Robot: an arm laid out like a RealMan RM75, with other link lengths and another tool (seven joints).
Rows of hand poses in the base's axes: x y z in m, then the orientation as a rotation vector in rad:
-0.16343, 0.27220, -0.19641, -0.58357, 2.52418, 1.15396
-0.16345, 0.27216, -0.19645, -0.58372, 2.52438, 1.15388
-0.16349, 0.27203, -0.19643, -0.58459, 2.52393, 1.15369
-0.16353, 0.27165, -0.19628, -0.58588, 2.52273, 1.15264
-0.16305, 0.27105, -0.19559, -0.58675, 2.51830, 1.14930
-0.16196, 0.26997, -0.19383, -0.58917, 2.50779, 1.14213
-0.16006, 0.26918, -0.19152, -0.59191, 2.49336, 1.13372
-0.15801, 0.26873, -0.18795, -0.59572, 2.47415, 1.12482
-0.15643, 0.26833, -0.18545, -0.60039, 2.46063, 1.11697
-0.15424, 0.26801, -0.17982, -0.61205, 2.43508, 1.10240
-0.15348, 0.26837, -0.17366, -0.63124, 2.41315, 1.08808
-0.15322, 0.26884, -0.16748, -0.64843, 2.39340, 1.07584
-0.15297, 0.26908, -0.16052, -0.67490, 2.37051, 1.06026
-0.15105, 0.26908, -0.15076, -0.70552, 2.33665, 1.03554
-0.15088, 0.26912, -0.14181, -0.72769, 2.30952, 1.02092
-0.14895, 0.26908, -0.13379, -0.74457, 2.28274, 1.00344
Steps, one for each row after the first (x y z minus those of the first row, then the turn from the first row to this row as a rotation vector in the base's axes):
-0.00002, -0.00004, -0.00004, -0.00015, 0.00011, 0.00012
-0.00006, -0.00017, -0.00002, -0.00018, -0.00045, 0.00059
-0.00010, -0.00055, 0.00013, -0.00040, -0.00206, 0.00099
0.00038, -0.00115, 0.00082, -0.00036, -0.00733, -0.00006
0.00147, -0.00223, 0.00258, 0.00008, -0.01950, -0.00210
0.00337, -0.00302, 0.00489, 0.00153, -0.03550, -0.00491
0.00542, -0.00347, 0.00846, 0.00467, -0.05574, -0.00791
0.00700, -0.00387, 0.01096, 0.00570, -0.07096, -0.00898
0.00919, -0.00419, 0.01659, 0.00732, -0.09992, -0.00881
0.00995, -0.00383, 0.02275, 0.00626, -0.12658, -0.00241
0.01021, -0.00336, 0.02893, 0.00560, -0.15020, 0.00366
0.01046, -0.00312, 0.03589, 0.00293, -0.17874, 0.01534
0.01238, -0.00312, 0.04565, -0.00090, -0.22070, 0.02660
0.01255, -0.00308, 0.05460, -0.00077, -0.25156, 0.03555
0.01448, -0.00312, 0.06262, -0.00173, -0.28296, 0.04027

